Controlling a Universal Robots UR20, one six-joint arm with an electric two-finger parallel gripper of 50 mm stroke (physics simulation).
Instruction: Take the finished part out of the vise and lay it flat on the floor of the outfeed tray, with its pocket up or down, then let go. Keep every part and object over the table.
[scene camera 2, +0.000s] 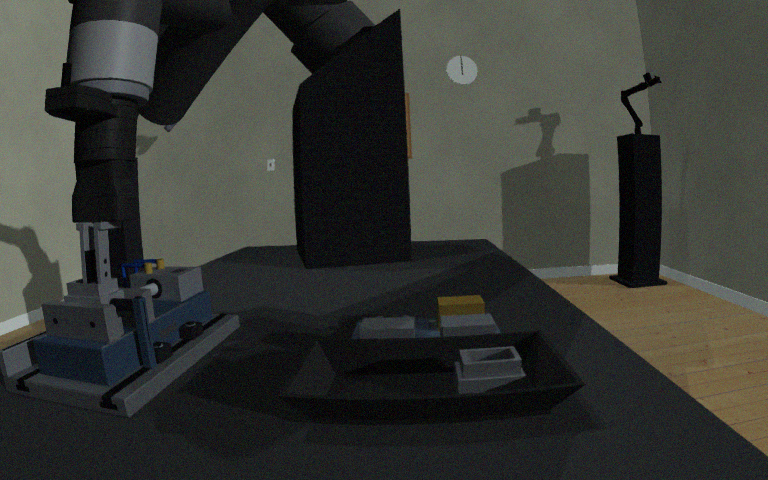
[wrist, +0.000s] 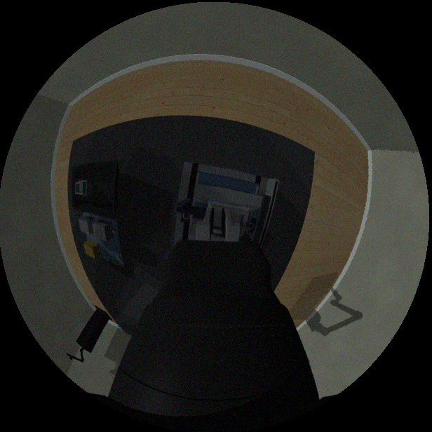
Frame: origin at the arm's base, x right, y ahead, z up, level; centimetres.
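Seen in the pictures: gripper, fingertip midpoint: (scene camera 2: 97, 282).
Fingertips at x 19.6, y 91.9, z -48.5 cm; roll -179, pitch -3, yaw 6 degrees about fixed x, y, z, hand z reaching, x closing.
Observation:
Offsets run from my fingertips to a thing's top centre. "spot": to the spot under its first point.
The finished part @[dx +1.4, dy -0.6, dz +0.0 cm] (scene camera 2: 90, 289), a grey stepped block, sits in the vise @[dx +1.5, dy -7.4, dz -1.6 cm] (scene camera 2: 73, 322) (wrist: 227, 182) at the left in the scene view. My gripper (scene camera 2: 94, 276) (wrist: 217, 215) points straight down over it, its two fingers narrowly apart, with the tips at the part's upper step. I see nothing gripped between them. Whether the tips reach into the pocket is hidden. The black outfeed tray (scene camera 2: 430, 404) (wrist: 118, 185) stands to the right of the vise in the scene view. Another grey part @[dx -40.5, dy +1.7, dz -6.8 cm] (scene camera 2: 489, 365) (wrist: 80, 187) lies in its right end, pocket up.
Behind the tray in the scene view are two grey blocks @[dx -31.1, dy -10.4, dz -7.1 cm] (scene camera 2: 387, 327) @[dx -40.1, dy -10.2, dz -7.1 cm] (scene camera 2: 467, 324) (wrist: 100, 230) and a yellow block @[dx -40.4, dy -19.2, dz -7.1 cm] (scene camera 2: 460, 304) (wrist: 91, 249) by a blue plate (wrist: 114, 245). Black knobs @[spot: dx -6.5, dy -9.6, dz -8.1 cm] (scene camera 2: 190, 329) stand beside the vise. A tall black box (scene camera 2: 351, 169) stands at the table's back.

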